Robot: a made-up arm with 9 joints.
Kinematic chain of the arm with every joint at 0, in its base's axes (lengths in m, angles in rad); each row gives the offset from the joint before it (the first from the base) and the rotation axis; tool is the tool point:
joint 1: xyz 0 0 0.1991 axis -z
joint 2: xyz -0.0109 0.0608 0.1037 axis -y
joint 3: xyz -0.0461 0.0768 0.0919 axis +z
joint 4: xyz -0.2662 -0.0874 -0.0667 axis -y
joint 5: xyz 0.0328 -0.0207 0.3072 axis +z
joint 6: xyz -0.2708 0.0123 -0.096 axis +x
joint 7: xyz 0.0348 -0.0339 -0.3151 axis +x
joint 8: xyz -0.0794 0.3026 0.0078 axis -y
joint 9: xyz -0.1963 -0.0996 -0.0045 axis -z
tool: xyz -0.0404 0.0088 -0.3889
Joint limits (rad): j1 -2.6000..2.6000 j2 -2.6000..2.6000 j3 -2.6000..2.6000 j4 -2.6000..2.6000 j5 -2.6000..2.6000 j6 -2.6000..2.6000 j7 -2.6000..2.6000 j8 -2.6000..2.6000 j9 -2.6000..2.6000
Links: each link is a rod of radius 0.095 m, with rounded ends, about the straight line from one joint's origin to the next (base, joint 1, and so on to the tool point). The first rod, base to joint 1, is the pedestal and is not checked.
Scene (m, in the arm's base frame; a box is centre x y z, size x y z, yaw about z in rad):
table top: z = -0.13
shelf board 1: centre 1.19 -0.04 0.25 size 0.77 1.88 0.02 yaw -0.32
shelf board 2: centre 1.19 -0.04 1 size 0.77 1.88 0.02 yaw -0.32
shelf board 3: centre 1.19 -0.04 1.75 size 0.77 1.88 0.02 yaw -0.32
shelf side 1: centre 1.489 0.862 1 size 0.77 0.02 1.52 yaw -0.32
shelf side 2: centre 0.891 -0.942 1 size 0.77 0.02 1.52 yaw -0.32
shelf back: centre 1.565 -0.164 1 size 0.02 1.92 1.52 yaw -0.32
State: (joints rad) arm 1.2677 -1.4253 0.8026 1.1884 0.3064 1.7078 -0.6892 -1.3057 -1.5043
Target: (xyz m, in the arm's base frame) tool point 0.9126 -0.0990 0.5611
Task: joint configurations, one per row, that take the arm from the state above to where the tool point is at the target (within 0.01 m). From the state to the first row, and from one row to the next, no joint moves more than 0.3 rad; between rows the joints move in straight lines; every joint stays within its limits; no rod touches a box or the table.
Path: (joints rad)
1: 1.0254 -1.1876 0.9733 0.9799 0.5300 1.8348 -0.6062 -1.5350 -1.4843
2: 0.7831 -0.9498 1.1440 0.7713 0.7535 1.9618 -0.5233 -1.7644 -1.4642
3: 0.5408 -0.7121 1.3147 0.5628 0.9771 2.0889 -0.4403 -1.9937 -1.4442
4: 0.2984 -0.4744 1.4854 0.3542 1.2006 2.2159 -0.3574 -2.2231 -1.4241
5: 0.0561 -0.2366 1.6561 0.1457 1.4242 2.3429 -0.2744 -2.4524 -1.4041
6: 0.0331 -0.2833 1.7730 0.1841 1.3700 2.2776 -0.4826 -2.1647 -1.4168
7: 0.0101 -0.3300 1.8900 0.2225 1.3159 2.2124 -0.6908 -1.8769 -1.4295

